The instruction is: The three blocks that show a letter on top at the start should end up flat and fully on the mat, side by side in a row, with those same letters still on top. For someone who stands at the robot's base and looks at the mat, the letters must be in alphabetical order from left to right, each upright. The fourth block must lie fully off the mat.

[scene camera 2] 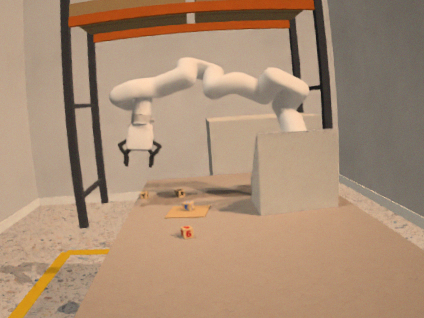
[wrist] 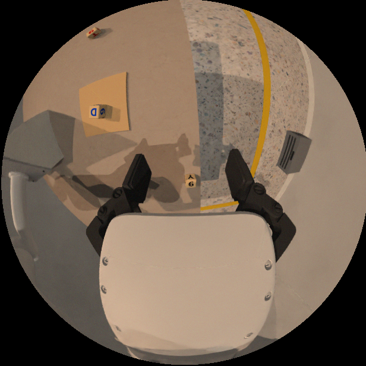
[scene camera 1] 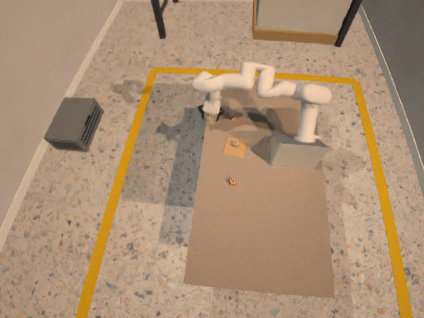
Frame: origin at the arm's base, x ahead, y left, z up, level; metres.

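Where they show: gripper, fingertip midpoint: [scene camera 2: 138,166] [scene camera 1: 209,119]; arm's base at its link origin: [scene camera 2: 301,156] [scene camera 1: 304,139].
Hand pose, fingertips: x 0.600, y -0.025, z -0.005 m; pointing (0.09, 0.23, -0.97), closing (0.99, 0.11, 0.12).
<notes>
Each offset is from my fingertips to the top centre of the thing. Level surfaces: height alone.
My gripper [scene camera 1: 211,117] [scene camera 2: 139,165] [wrist: 186,160] is wide open, pointing down, high above a wooden block with black characters {dz -0.131, dx +0.033, dy -0.148 m} [scene camera 1: 211,115] [scene camera 2: 144,195] [wrist: 190,181] near the table's far left corner. The wrist view shows a 6 or 9 and a Y-like letter on it. Another dark-marked block {dz -0.131, dx -0.119, dy -0.157 m} [scene camera 1: 232,118] [scene camera 2: 180,193] lies beside it toward the base; it does not show in the wrist view. A blue-lettered block {dz -0.127, dx -0.189, dy +0.065 m} [scene camera 1: 235,144] [scene camera 2: 188,205] [wrist: 98,111] sits on the orange mat {dz -0.157, dx -0.189, dy +0.075 m} [scene camera 1: 228,151] [scene camera 2: 172,214] [wrist: 120,85], D seemingly on top. A red-marked block {dz -0.131, dx -0.226, dy +0.333 m} [scene camera 1: 232,181] [scene camera 2: 186,232] [wrist: 93,33] stands off the mat.
The arm's grey base box [scene camera 1: 297,151] [scene camera 2: 296,172] stands right of the mat. The brown table top {dz -0.161 m} [scene camera 1: 260,230] [scene camera 2: 260,270] lies under the blocks. A grey vented box [scene camera 1: 75,123] [wrist: 294,151] is on the floor beyond it. A tall rack [scene camera 2: 75,130] stands behind.
</notes>
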